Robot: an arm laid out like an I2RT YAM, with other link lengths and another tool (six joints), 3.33 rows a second.
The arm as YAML. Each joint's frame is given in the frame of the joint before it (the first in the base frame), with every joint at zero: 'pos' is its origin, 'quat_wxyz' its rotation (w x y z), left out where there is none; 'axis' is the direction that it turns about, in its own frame. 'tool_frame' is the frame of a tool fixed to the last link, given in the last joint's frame.
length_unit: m
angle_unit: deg
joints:
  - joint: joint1
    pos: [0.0, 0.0, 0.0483]
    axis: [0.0, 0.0, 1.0]
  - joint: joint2
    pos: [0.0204, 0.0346, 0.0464]
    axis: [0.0, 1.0, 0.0]
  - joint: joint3
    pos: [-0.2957, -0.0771, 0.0]
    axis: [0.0, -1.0, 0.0]
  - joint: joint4
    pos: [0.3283, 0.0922, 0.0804]
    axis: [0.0, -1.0, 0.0]
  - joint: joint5
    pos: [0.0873, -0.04, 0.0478]
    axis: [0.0, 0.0, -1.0]
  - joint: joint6
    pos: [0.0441, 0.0, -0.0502]
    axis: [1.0, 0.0, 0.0]
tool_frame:
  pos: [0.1, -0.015, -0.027]
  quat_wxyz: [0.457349, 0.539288, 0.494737, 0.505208]
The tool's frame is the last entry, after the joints.
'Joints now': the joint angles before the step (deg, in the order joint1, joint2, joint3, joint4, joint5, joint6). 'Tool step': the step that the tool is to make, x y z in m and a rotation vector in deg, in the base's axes. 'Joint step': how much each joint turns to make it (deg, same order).
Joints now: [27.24, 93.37, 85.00, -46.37, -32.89, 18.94]
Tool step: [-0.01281, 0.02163, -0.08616, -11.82, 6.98, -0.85]
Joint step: [5.35, 7.87, -1.93, -1.09, 8.93, 2.26]
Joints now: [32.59, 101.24, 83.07, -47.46, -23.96, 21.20]
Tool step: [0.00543, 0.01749, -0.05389, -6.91, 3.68, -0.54]
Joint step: [2.53, 8.85, 3.26, -0.72, 4.55, 1.64]
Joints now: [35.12, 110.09, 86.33, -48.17, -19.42, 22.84]
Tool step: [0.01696, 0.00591, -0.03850, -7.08, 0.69, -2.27]
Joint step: [0.99, 7.85, 5.05, -1.40, 6.04, 1.73]
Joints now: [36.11, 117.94, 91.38, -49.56, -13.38, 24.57]
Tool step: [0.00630, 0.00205, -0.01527, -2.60, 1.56, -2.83]
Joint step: [0.11, 3.64, 2.83, -1.41, 1.80, 2.67]
